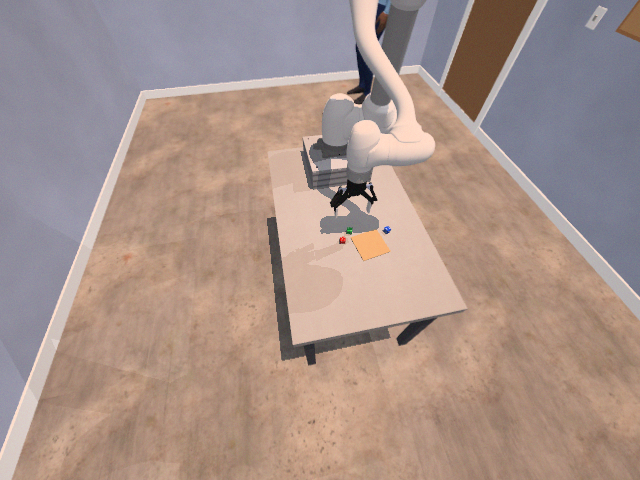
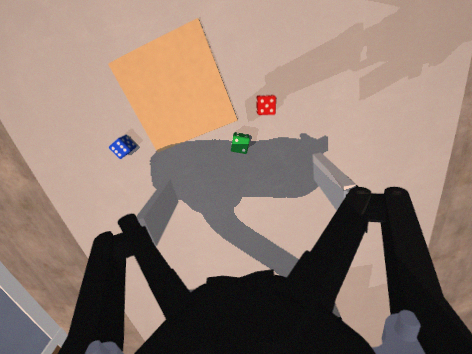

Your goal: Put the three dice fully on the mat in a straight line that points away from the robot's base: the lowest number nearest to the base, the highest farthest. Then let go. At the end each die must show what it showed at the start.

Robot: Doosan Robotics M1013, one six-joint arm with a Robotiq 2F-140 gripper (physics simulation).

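Frame: origin at the arm's base, x down, y right, z back, level; centimetres.
Seen in the pictures: gripper, fingertip midpoint: (image 1: 351, 213) (image 2: 241, 179); arm's base, link origin: (image 1: 335, 147).
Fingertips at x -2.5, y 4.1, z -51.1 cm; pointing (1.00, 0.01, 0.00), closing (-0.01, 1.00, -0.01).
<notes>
Pixels of each thing's middle, then the offset from my fingertips to it. Level surfaces: height alone.
- orange mat, body centre: (image 2: 175, 92) (image 1: 370, 244) dx +13.7, dy -8.0, dz -9.1 cm
- red die, body centre: (image 2: 265, 104) (image 1: 342, 240) dx +12.7, dy +4.5, dz -5.0 cm
- green die, body centre: (image 2: 240, 143) (image 1: 349, 230) dx +12.7, dy -0.1, dz -0.2 cm
- blue die, body centre: (image 2: 123, 146) (image 1: 387, 229) dx +12.7, dy -18.3, dz -3.0 cm
- table, surface height: dx +14.0 cm
The orange mat (image 1: 370, 245) (image 2: 175, 85) lies bare on the table. The red die (image 1: 342, 240) (image 2: 266, 105) lies beside the mat and shows five on top. The green die (image 1: 349, 230) (image 2: 241, 143) lies off the mat near its corner, partly in shadow; its upper face appears to show two. The blue die (image 1: 387, 229) (image 2: 123, 146) lies off the mat on the opposite side from the red die; its bright face appears to show six. My gripper (image 1: 352, 212) (image 2: 241, 179) is open and empty, above the table, on the base side of the dice.
The robot's base stands on a grey block (image 1: 328, 179) at the table's far end. The table (image 1: 361, 304) has its front edge beyond the mat as seen from the base. A person (image 1: 363, 69) stands behind the robot.
</notes>
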